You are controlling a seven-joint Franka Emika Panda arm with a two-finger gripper.
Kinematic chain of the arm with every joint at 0, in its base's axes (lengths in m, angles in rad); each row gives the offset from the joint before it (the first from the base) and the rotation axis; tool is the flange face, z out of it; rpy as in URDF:
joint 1: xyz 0 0 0.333 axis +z
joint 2: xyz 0 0 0 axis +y
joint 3: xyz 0 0 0.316 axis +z
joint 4: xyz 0.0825 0 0 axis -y
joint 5: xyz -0.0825 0 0.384 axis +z
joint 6: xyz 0 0 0 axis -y
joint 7: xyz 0.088 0 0 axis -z
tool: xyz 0 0 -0.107 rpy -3.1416 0 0
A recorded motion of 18 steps. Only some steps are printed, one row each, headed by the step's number.
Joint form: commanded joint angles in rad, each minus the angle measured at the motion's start. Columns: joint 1, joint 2, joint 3, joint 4, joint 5, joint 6, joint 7.
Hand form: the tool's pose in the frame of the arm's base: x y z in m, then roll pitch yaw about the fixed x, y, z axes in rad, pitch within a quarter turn. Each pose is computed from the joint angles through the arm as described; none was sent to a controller.
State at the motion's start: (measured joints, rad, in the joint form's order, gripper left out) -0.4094 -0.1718 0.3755 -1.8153 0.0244 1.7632 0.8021
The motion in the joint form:
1: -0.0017 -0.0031 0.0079 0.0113 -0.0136 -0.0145 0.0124
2: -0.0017 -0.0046 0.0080 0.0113 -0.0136 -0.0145 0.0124
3: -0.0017 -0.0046 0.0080 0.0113 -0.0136 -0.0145 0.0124
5: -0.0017 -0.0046 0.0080 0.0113 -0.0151 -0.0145 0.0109
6: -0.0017 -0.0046 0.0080 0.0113 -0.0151 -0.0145 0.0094
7: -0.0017 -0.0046 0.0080 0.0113 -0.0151 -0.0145 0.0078
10: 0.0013 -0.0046 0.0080 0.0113 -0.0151 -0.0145 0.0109
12: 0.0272 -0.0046 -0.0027 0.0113 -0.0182 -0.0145 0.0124
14: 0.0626 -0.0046 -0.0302 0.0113 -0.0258 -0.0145 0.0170
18: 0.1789 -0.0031 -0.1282 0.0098 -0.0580 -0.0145 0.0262
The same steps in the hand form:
1: 0.5185 0.0023 0.6157 -3.1009 -0.1131 -0.8477
2: 0.5181 0.0025 0.6164 -3.1003 -0.1144 -0.8476
3: 0.5181 0.0025 0.6164 -3.1003 -0.1144 -0.8476
5: 0.5181 0.0024 0.6164 -3.1015 -0.1156 -0.8459
6: 0.5181 0.0024 0.6164 -3.1017 -0.1156 -0.8444
7: 0.5181 0.0024 0.6164 -3.1019 -0.1157 -0.8428
10: 0.5181 0.0039 0.6164 -3.1015 -0.1156 -0.8429
12: 0.5177 0.0111 0.6168 -3.1018 -0.1170 -0.8288
14: 0.5172 0.0135 0.6178 -3.1021 -0.1201 -0.8245
18: 0.5158 0.0160 0.6193 -3.1101 -0.1323 -0.8107

